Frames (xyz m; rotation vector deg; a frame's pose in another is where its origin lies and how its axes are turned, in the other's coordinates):
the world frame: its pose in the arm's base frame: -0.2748 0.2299 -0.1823 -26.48 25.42 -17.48
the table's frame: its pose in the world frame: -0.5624 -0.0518 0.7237 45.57 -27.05 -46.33
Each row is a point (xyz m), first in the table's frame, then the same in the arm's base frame.
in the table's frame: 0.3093 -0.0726 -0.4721
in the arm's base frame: -0.1944 0.3106 0.2287
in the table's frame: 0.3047 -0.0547 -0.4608
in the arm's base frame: -0.1851 0.3242 0.2428
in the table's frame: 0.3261 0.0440 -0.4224
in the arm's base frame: -0.1062 0.3561 0.3093
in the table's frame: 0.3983 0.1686 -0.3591
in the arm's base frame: 0.0075 0.3583 0.4180
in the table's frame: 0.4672 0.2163 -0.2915
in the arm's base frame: 0.0538 0.3271 0.5100
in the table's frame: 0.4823 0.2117 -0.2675
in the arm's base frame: 0.0481 0.3139 0.5349
